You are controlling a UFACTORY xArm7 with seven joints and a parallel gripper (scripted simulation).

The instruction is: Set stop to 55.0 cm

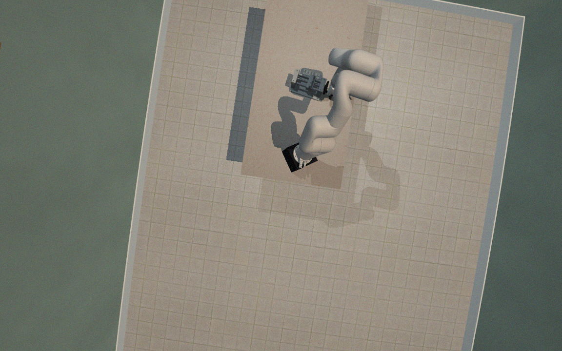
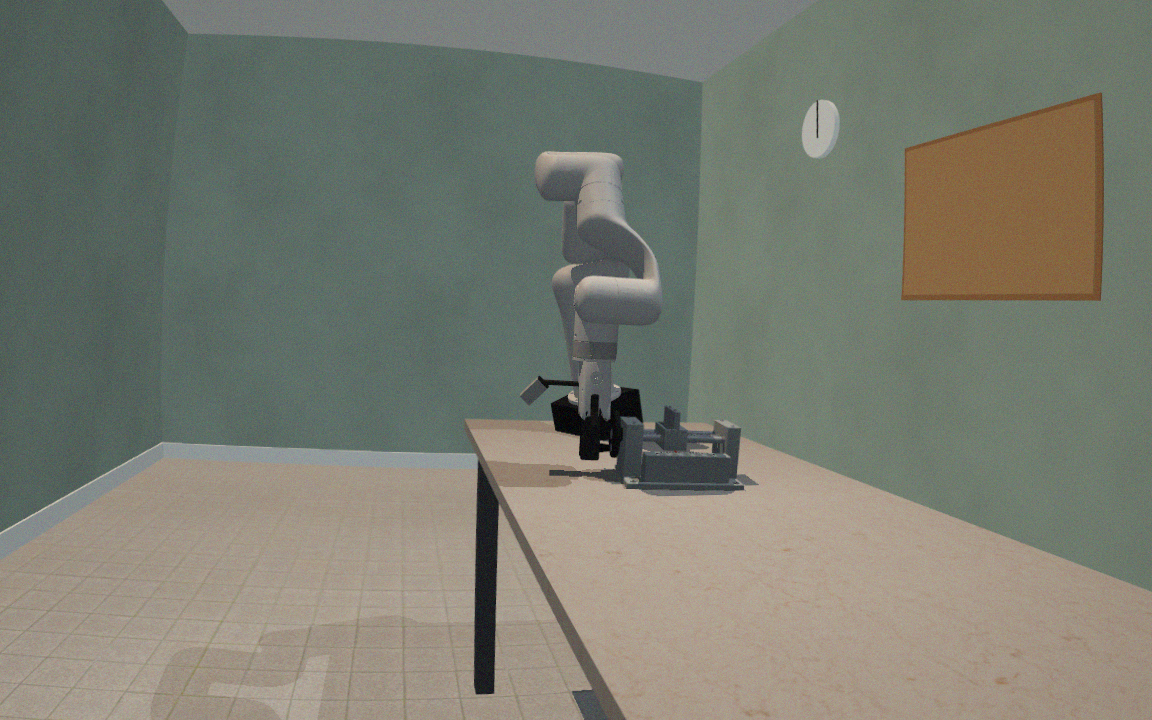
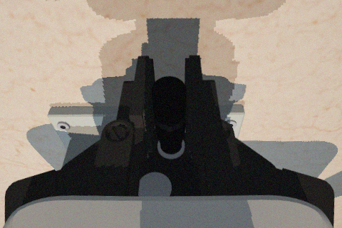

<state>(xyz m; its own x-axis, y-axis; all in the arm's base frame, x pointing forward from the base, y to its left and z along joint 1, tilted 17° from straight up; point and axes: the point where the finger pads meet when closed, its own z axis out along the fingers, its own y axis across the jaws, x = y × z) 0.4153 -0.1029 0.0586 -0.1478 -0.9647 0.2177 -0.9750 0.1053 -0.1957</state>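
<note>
Now: the black handwheel 10 mm ahead of my hand, 20 mm to the left of it and 10 mm above it. Also, from my hand: crank handle 10 mm to the left; then stop block 40 mm ahead, 140 mm to the left, 40 mm above.
</note>
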